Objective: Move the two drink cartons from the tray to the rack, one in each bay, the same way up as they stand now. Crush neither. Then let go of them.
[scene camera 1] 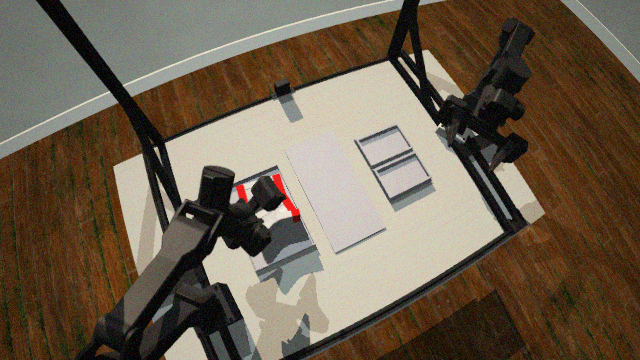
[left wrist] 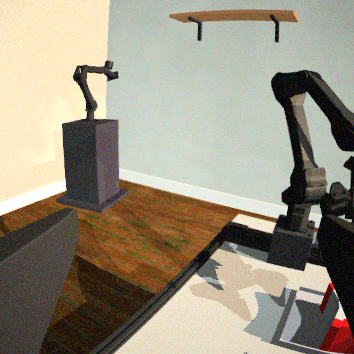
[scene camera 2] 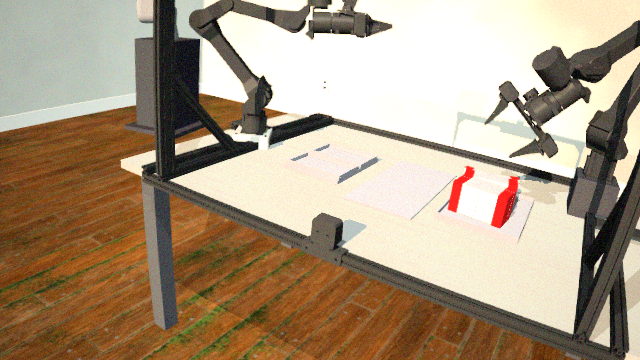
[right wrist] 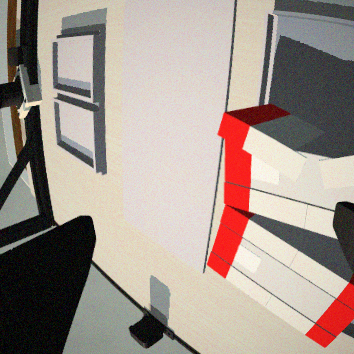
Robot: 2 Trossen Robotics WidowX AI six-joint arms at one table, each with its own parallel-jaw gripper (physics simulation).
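Frame: origin at the left arm's base, x up, y left, z back, level; centimetres.
Where they show: left gripper, fingertip midpoint: (scene camera 1: 470, 159) (left wrist: 203, 225) (scene camera 2: 390, 25); right gripper, fingertip midpoint: (scene camera 1: 273, 209) (scene camera 2: 496, 140) (right wrist: 218, 222); left arm's base, link origin: (scene camera 2: 253, 131) (right wrist: 18, 92); right arm's base, link origin: (scene camera 1: 207, 310) (left wrist: 295, 225) (scene camera 2: 597, 177).
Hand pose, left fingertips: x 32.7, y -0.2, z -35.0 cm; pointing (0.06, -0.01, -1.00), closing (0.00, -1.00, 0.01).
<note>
Each offset is from my left fingertips to the centre of the thing. "spot": to the spot under its first point. Level surfaces: height alone.
Two drink cartons, white with red ends, lie side by side in the grey tray (scene camera 1: 297, 246) (scene camera 2: 461, 218) at the left of the table. One carton @[dx -32.3, dy -30.3, dz -23.4 cm] (scene camera 1: 288, 205) (right wrist: 274, 200) is nearer the mat, the other @[dx -32.3, dy -37.2, dz -19.5 cm] (scene camera 1: 241, 193) (right wrist: 267, 277) lies beside it; both show in scene camera 2 (scene camera 2: 479, 200). My right gripper (scene camera 1: 273, 198) (right wrist: 218, 222) hangs open and empty above them, and its arm hides part of the tray. My left gripper (scene camera 1: 472, 148) (scene camera 2: 386, 26) (left wrist: 203, 225) is open and empty, high above the table's right edge. The two-bay rack @[dx -35.3, dy -12.2, dz +12.0 cm] (scene camera 1: 391, 160) (scene camera 2: 354, 171) (right wrist: 98, 105) stands empty.
A flat pale mat @[dx -35.9 cm] (scene camera 1: 334, 189) (scene camera 2: 402, 187) (right wrist: 175, 123) lies between the tray and the rack. A small dark block @[spot: dx -31.4, dy -53.7, dz +12.9 cm] (scene camera 1: 282, 86) (scene camera 2: 326, 232) (right wrist: 147, 330) is clamped to the table's edge. Black frame posts stand at the table's corners.
</note>
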